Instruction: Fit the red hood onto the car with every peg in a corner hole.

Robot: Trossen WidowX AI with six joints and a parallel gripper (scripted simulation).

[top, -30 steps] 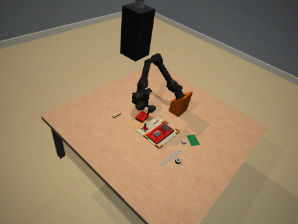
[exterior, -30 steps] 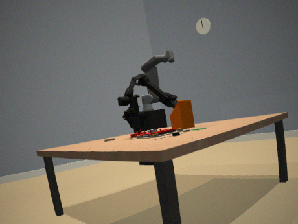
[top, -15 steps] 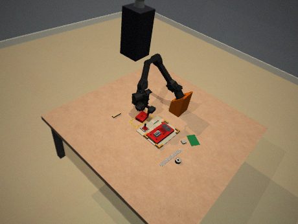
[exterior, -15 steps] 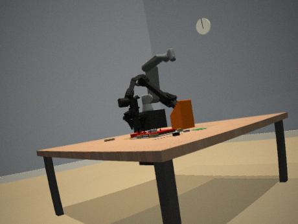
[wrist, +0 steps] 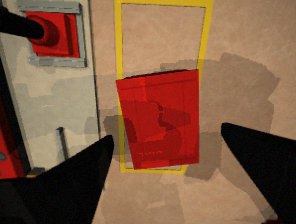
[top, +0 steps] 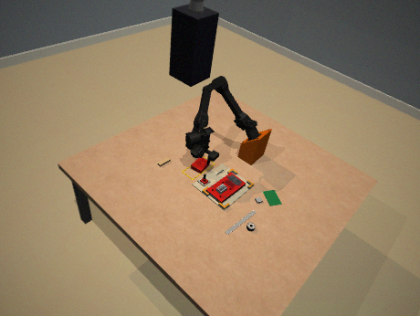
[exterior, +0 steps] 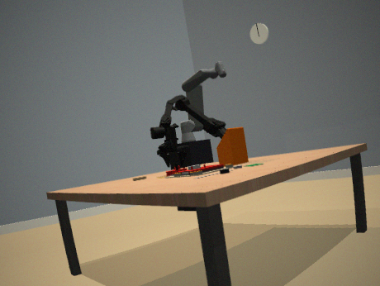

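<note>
Right now the red hood is 30 mm below my gripper tip. The rest, counted from my gripper tip: grey strip (140 mm ahead, 390 mm to the left, 40 mm below); grey engine block (70 mm ahead, 210 mm to the left, 20 mm below); green card (110 mm behind, 420 mm to the left, 40 mm below).
</note>
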